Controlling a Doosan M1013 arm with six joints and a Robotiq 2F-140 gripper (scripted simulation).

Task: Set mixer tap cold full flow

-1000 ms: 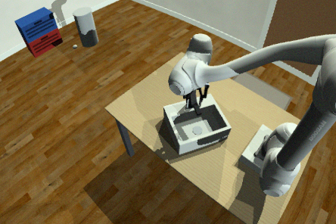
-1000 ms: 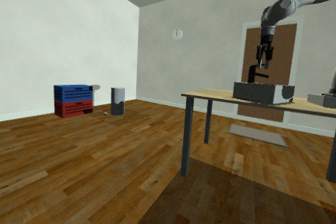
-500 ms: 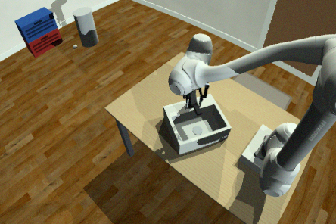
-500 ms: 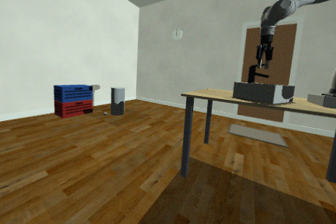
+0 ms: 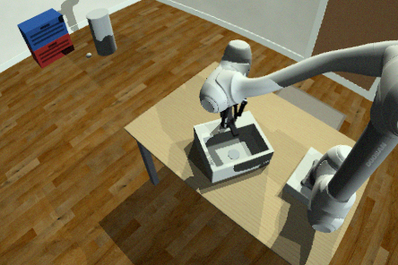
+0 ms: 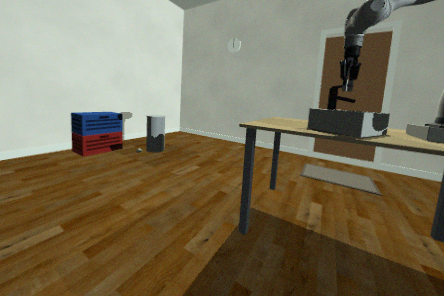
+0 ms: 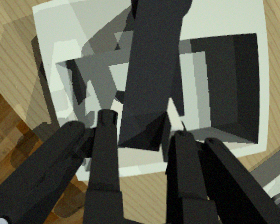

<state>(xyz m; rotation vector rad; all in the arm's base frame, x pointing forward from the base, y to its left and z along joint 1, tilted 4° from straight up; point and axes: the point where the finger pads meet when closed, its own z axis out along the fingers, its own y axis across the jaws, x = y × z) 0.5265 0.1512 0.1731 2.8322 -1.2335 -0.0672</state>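
My hand is 30 mm to the left of the lever and 30 mm short of it. The rest, counted from my hand: white sink basin: 230 mm below, 40 mm behind, 10 mm to the right.
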